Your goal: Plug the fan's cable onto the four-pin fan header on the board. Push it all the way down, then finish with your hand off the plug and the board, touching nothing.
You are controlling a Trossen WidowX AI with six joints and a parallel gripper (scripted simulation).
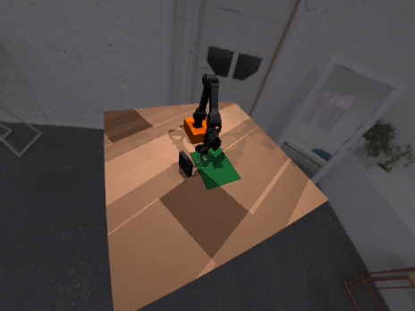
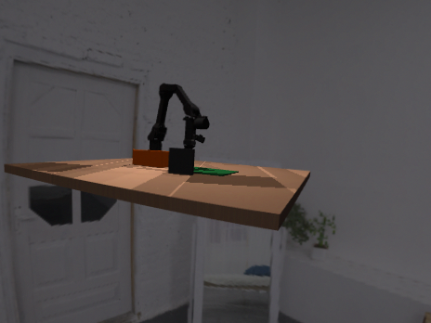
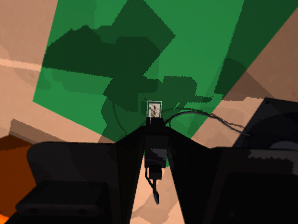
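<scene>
Right now my gripper tip is 6 cm above the white header. The rest, counted from my gripper tip: green board (8 cm below, 8 cm ahead, 3 cm to the left); then black fan (15 cm to the right, 2 cm ahead); then black plug (1 cm behind, 1 cm above).
</scene>
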